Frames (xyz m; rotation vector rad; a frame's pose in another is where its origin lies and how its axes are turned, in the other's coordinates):
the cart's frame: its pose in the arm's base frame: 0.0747 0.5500 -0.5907 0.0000 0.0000 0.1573
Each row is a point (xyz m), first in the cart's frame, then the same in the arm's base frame.
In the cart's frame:
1: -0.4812 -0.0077 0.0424
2: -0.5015 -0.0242 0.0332
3: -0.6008 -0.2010 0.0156
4: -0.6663 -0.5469 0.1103
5: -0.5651 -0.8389 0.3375
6: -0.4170 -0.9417 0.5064
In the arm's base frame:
1: -0.3994 0.4670 -0.5483
2: -0.4168 0.4475 -0.5575
3: -0.4872 0.2574 -0.5751
4: -0.4977 -0.0945 -0.4804
5: -0.3520 -0.3671 -0.2532
6: -0.1896 -0.4454 -0.0843

